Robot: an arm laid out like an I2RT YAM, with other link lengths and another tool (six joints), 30 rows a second.
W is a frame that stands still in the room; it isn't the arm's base.
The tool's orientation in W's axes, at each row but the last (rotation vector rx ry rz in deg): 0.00 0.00 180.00; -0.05 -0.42 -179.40; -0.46 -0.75 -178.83; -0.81 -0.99 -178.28; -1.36 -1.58 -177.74; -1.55 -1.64 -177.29; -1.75 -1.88 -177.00; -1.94 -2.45 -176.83; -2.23 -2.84 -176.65
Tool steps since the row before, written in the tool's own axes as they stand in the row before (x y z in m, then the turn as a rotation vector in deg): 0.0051 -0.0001 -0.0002 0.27 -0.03 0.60; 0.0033 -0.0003 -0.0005 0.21 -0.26 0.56; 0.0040 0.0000 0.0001 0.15 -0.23 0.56; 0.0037 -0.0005 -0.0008 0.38 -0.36 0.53; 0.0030 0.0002 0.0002 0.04 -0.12 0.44; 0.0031 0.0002 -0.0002 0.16 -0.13 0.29; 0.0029 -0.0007 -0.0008 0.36 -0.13 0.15; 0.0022 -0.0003 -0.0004 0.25 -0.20 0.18; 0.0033 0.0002 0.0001 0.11 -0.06 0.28
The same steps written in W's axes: -0.0051 0.0001 -0.0002 -0.27 0.03 0.60; -0.0033 0.0003 -0.0005 -0.21 0.26 0.56; -0.0040 -0.0001 0.0001 -0.15 0.23 0.56; -0.0037 0.0004 -0.0008 -0.39 0.35 0.53; -0.0030 -0.0003 0.0003 -0.04 0.13 0.44; -0.0031 -0.0003 -0.0001 -0.16 0.13 0.29; -0.0029 0.0005 -0.0008 -0.36 0.11 0.15; -0.0022 0.0002 -0.0004 -0.26 0.19 0.18; -0.0033 -0.0004 0.0002 -0.11 0.06 0.28
